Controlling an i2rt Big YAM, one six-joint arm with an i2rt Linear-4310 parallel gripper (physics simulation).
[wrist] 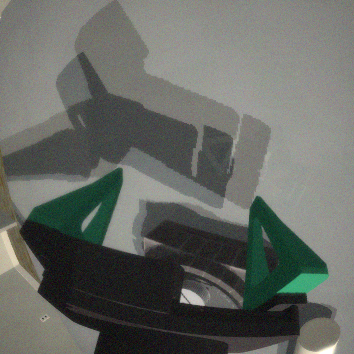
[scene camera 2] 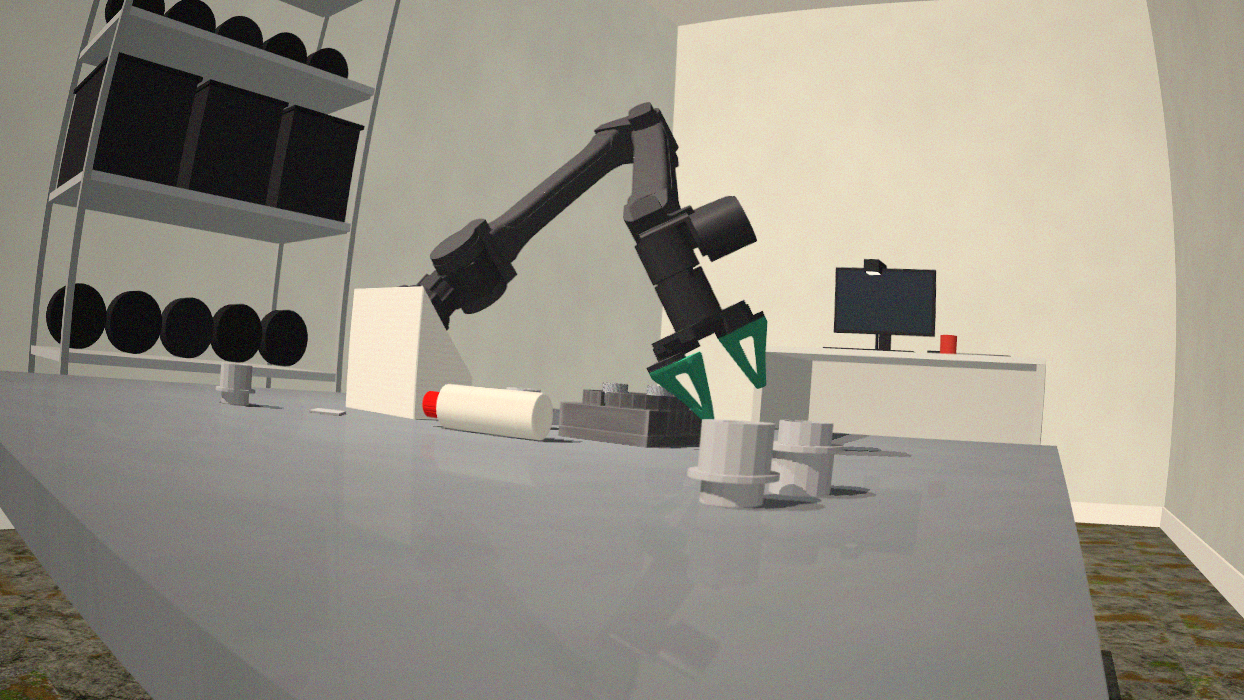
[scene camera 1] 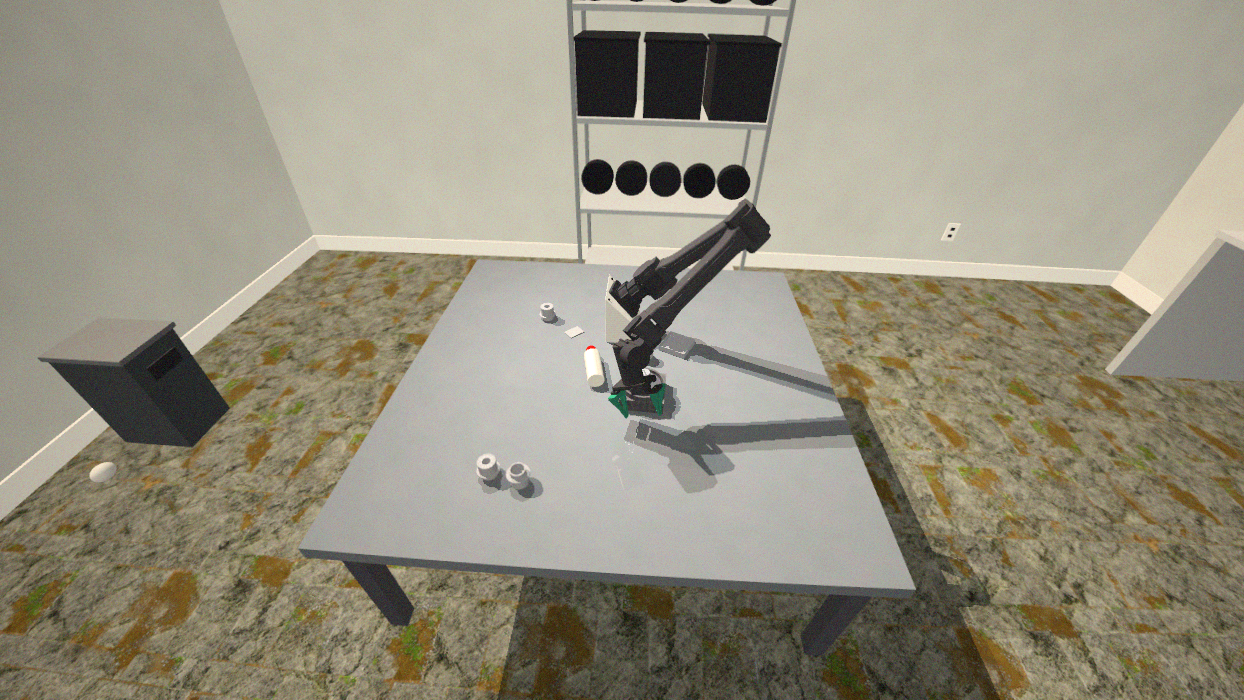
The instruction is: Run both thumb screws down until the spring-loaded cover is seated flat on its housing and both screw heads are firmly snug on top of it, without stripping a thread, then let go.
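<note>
The dark housing stands on the table, with a raised round rim. In scene camera 2, one ribbed grey thumb screw rises above the rim, and the other screw shows beside it, partly behind the gripper. In the wrist view one pale screw head shows on the grey cover, partly hidden by the gripper body. Whether the cover lies flat cannot be told. My gripper is wide open and empty, with its green fingers tilted over the housing's end.
A cream bottle with a red cap lies beside the housing. Two pale flanged cylinders stand near the front left. A third cylinder and a flat card are farther back.
</note>
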